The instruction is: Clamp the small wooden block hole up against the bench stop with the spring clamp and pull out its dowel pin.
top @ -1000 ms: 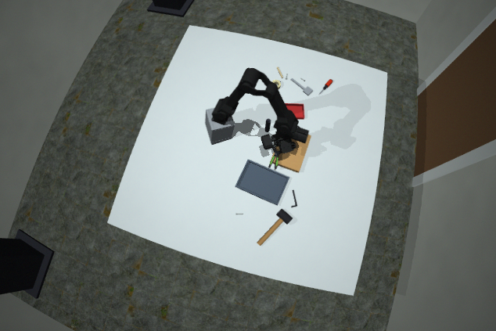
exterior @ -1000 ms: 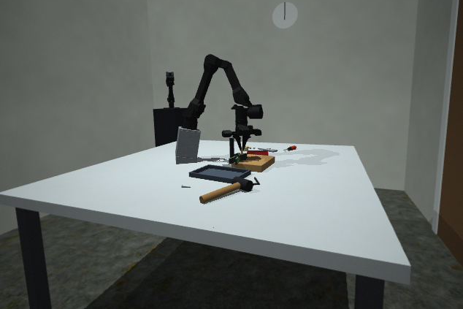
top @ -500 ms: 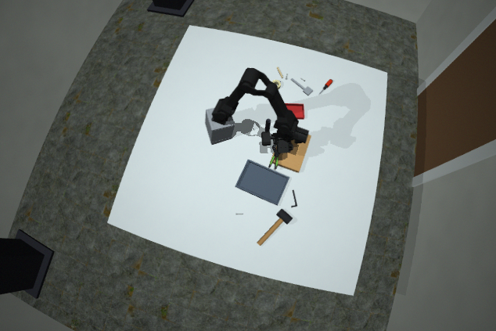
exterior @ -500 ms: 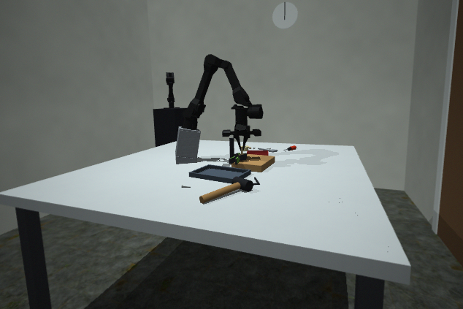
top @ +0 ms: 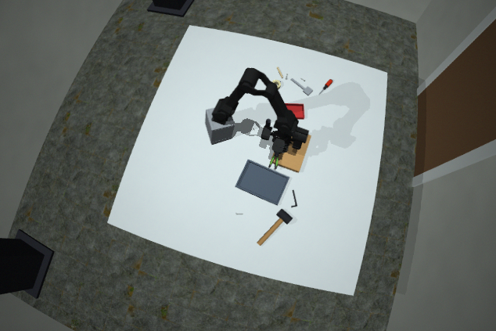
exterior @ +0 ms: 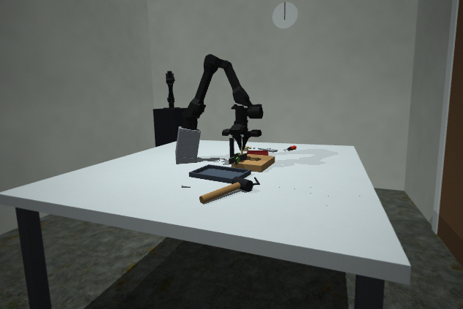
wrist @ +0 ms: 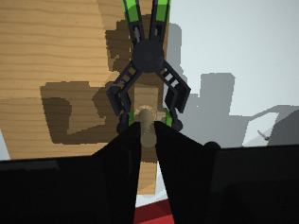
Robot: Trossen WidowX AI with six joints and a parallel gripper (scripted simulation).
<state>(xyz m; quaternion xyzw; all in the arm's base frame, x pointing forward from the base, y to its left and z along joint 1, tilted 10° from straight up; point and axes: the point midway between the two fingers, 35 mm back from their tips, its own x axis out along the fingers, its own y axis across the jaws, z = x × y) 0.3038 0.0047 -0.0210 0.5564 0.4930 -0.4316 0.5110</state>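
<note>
Right now my hand is 4 cm above the dowel pin. The rest, counted from my hand: dark tray 2 cm behind, 19 cm to the right, 10 cm below; then wooden board 6 cm ahead, 1 cm to the left, 10 cm below; then small wooden block 7 cm below.
</note>
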